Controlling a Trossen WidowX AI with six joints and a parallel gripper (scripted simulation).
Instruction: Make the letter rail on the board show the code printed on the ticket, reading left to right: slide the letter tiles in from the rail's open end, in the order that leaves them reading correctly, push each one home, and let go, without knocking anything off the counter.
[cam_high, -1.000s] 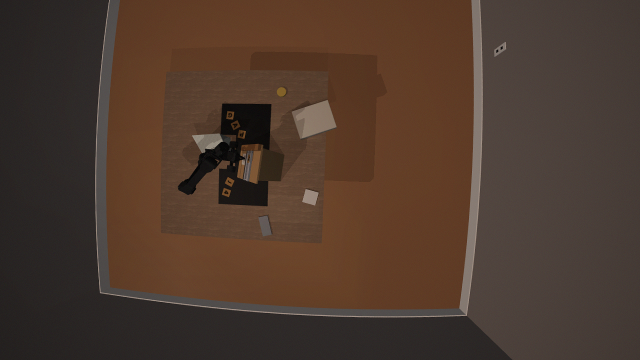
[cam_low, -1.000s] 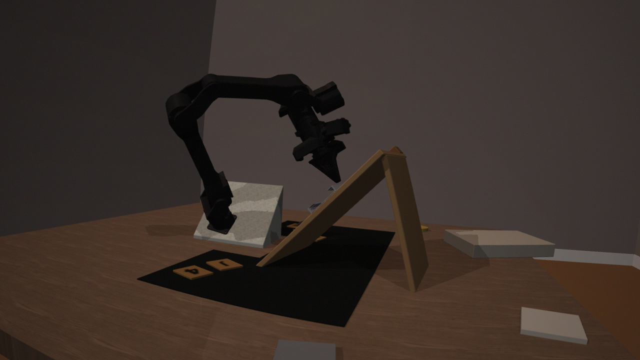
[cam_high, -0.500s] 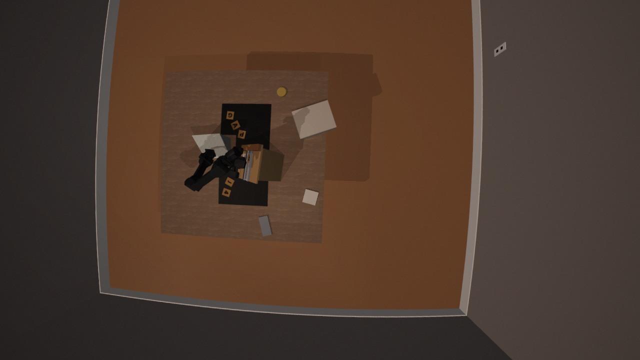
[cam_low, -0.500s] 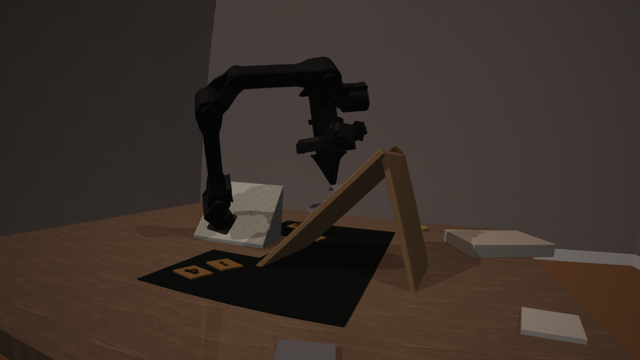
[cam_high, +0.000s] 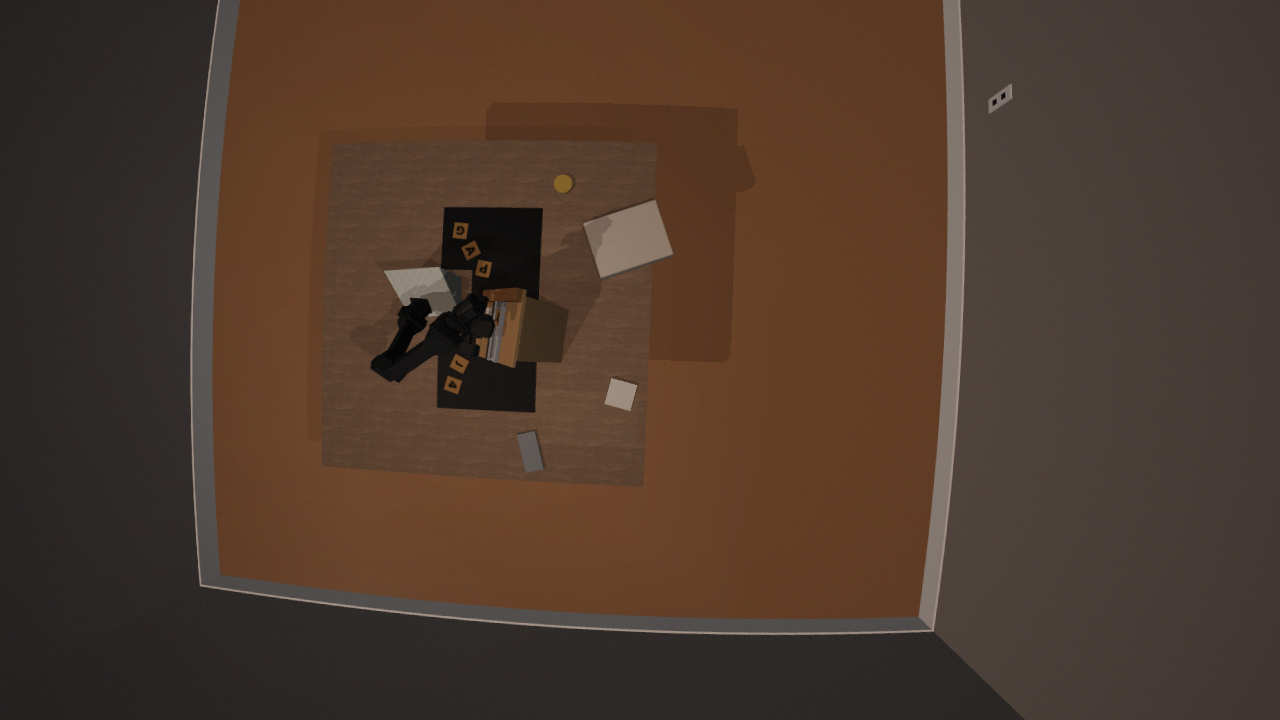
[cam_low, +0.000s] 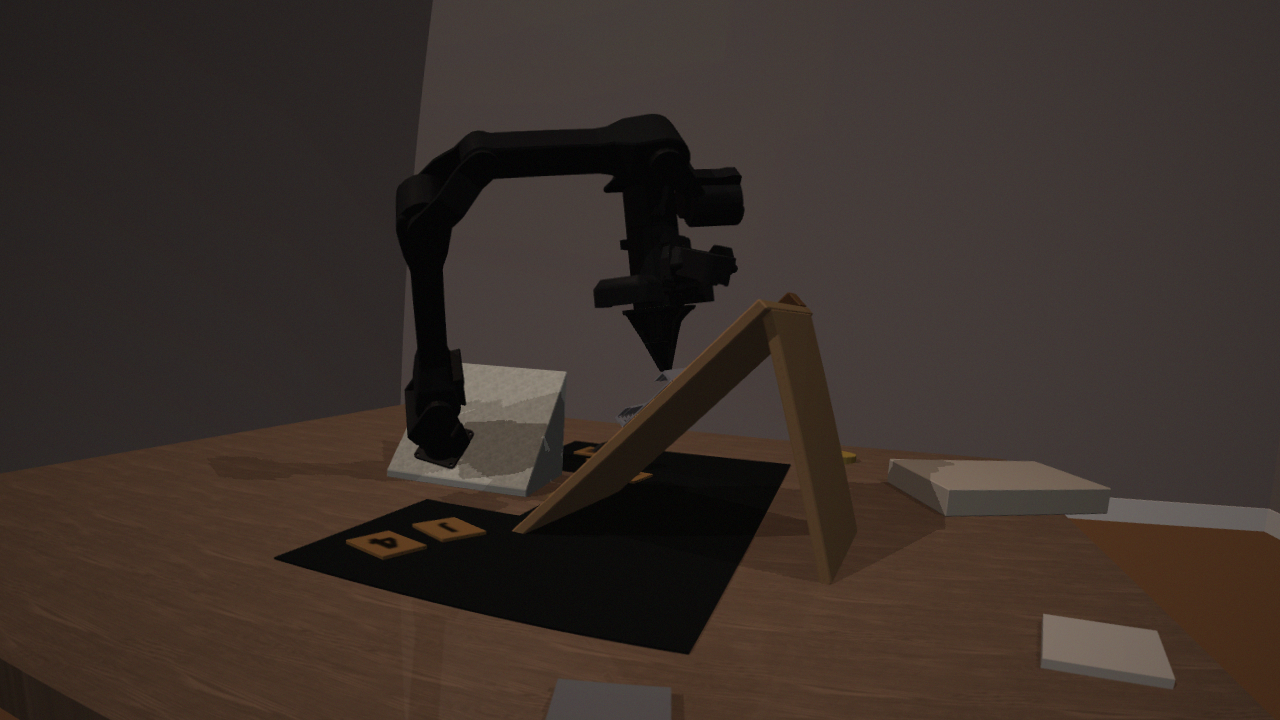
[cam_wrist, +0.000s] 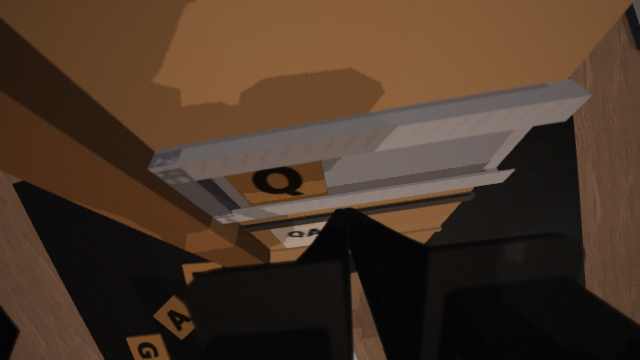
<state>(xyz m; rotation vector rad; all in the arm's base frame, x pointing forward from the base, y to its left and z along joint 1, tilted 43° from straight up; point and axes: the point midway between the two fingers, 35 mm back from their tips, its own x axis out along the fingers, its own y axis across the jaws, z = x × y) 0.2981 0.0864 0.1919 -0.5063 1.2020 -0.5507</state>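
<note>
The q tile is 30 mm to the left of my gripper tip, 20 mm below it and 20 mm ahead of it. Round my gripper tip: black mat: 180 mm below, 120 mm behind, 80 mm to the left; white ticket: 100 mm below, 50 mm behind, 30 mm to the left; j tile: 180 mm behind, 170 mm below, 140 mm to the right.
</note>
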